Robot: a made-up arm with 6 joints.
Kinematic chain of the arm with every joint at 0, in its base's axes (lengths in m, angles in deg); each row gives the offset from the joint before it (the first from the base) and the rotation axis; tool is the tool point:
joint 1: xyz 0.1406 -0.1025 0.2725 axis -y
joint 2: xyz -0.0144 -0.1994 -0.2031 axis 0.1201 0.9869 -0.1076
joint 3: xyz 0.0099 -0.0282 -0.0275 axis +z
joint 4: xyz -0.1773 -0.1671 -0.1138 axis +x
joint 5: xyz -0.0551 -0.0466 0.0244 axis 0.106 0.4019 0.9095
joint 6: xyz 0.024 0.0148 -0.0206 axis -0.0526 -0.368 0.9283
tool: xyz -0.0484 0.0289 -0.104
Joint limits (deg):
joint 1: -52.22..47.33
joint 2: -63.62..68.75
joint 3: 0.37..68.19
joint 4: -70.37..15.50
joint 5: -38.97..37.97
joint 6: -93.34..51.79
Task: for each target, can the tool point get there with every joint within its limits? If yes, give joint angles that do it. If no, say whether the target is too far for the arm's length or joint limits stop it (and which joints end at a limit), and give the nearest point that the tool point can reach.
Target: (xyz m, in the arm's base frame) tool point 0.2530 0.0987 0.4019
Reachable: no: joint limits stop it (at a limit: joint 1, joint 2, joint 3, joint 4, joint 6) | nearest point -0.0758 -0.3822 0.4926 | short by 0.590 m
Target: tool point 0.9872 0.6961 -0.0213
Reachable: no: too far | nearest point 0.5257 -0.4646 0.0023 | short by 1.249 m
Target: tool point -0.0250 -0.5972 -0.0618
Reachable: yes | joints 30.51 52.80 12.71 -57.13 -9.09 3.33
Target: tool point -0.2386 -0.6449 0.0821
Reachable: yes | joints -32.34 38.59 34.29 -33.96 -5.57 27.41
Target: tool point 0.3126 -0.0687 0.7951
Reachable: no: joint limits stop it (at a limit: joint 1, joint 2, joint 3, joint 4, joint 5) | nearest point -0.0585 -0.3979 0.5214 | short by 0.567 m
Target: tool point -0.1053 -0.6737 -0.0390
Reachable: yes | joints 2.10 57.02 43.64 -38.49 29.94 6.68
